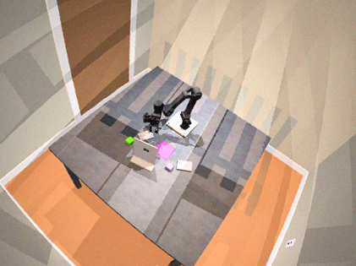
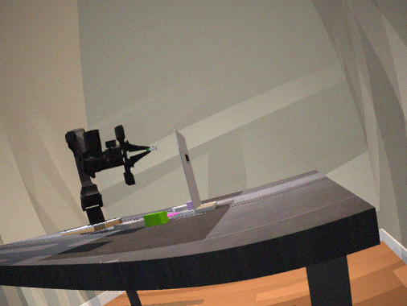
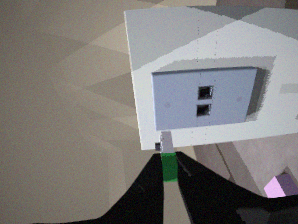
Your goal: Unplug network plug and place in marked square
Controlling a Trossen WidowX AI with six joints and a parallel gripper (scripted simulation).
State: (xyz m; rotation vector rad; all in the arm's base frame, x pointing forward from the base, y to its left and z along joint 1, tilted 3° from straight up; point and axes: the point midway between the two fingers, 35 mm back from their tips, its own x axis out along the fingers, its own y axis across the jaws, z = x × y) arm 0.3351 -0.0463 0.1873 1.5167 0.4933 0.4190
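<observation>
My gripper tip is now 110 mm above the upright grey panel, 100 mm short of it and 40 mm to the right of it.
</observation>
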